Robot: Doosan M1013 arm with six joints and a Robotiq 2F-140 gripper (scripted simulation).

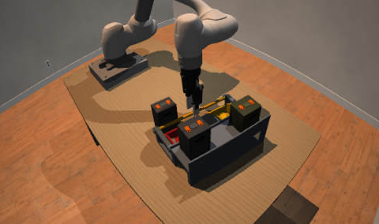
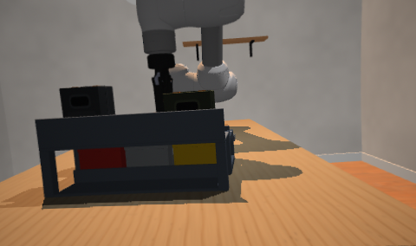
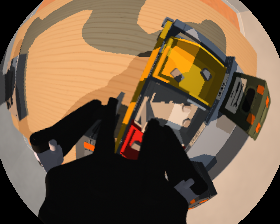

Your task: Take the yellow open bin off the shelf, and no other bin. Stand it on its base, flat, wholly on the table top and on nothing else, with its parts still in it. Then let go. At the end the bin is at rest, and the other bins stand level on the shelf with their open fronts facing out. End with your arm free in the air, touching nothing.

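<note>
Now: hand 40 mm above the thin yellow bar. Also, from my hand: yellow open bin (110 mm ahead, 110 mm to the left, 60 mm below); red bin (100 mm ahead, 120 mm to the right, 60 mm below); grey bin (110 mm ahead, 60 mm below).
</note>
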